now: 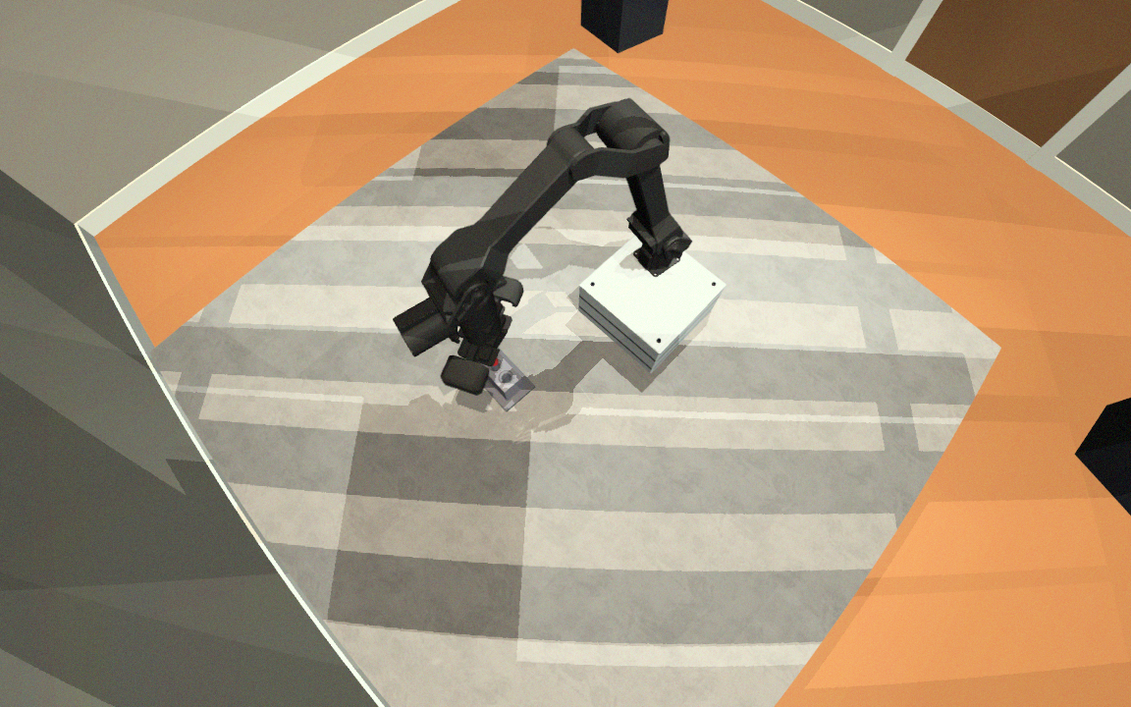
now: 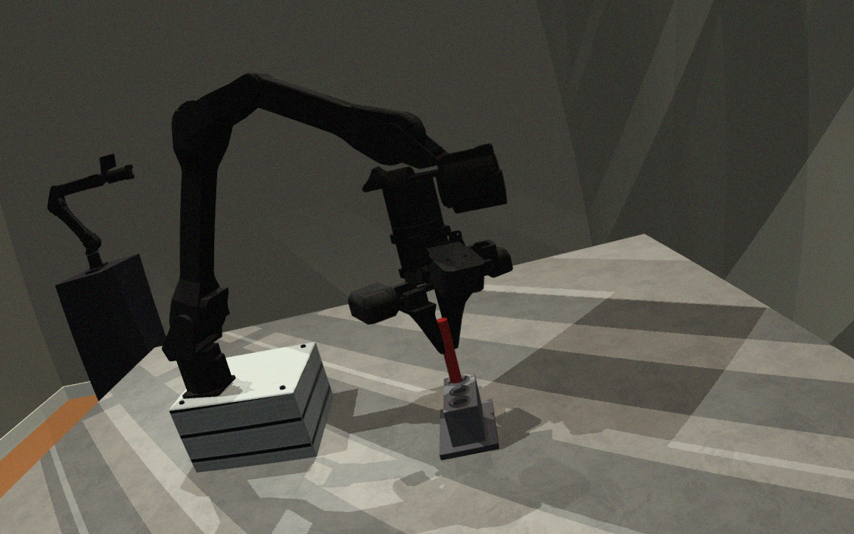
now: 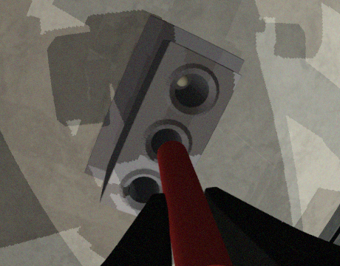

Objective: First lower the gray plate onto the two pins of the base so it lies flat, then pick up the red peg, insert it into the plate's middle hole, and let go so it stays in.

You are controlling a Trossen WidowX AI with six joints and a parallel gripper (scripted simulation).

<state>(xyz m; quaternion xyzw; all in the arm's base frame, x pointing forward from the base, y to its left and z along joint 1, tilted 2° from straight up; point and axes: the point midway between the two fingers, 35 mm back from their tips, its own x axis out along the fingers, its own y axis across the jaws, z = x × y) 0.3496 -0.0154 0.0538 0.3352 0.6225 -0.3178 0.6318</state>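
The red peg lies right at my gripper tip. The rest, counted from my gripper tip: gray plate (7 cm below); then base (11 cm below).
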